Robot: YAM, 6 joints.
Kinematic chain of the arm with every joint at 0, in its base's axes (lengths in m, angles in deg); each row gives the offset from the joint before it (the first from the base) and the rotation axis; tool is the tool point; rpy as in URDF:
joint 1: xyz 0 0 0.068 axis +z
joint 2: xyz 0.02 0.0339 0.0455 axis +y
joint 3: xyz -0.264 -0.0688 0 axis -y
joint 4: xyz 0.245 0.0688 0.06 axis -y
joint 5: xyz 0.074 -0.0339 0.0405 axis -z
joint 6: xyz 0.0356 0 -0.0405 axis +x
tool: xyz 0 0 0 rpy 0 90 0
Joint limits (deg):
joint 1: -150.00..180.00
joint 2: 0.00..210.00
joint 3: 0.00..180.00
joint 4: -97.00..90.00
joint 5: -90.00..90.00
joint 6: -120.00..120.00
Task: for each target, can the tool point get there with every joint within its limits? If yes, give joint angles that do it. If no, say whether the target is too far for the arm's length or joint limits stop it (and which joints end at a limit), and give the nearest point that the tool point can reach.
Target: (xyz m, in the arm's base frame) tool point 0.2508 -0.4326 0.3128
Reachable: yes | joints -63.82 127.43 101.42 57.02 -73.92 -32.35
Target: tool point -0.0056 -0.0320 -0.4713
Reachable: no: joint limits stop it (at a limit: joint 2) | nearest point -0.0160 -0.0914 -0.3450 | short by 0.140 m
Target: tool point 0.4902 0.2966 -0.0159
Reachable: yes | joints 27.82 171.02 124.79 22.06 -70.44 6.43
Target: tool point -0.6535 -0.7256 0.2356
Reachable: no: too far | nearest point -0.4288 -0.4762 0.1927 | short by 0.338 m
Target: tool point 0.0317 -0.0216 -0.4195
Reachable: no: joint limits stop it (at a limit: joint 2) | nearest point 0.0666 -0.0454 -0.3390 | short by 0.091 m
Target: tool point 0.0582 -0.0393 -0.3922
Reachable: no: joint limits stop it (at a limit: joint 2) | nearest point 0.0769 -0.0519 -0.3450 | short by 0.052 m
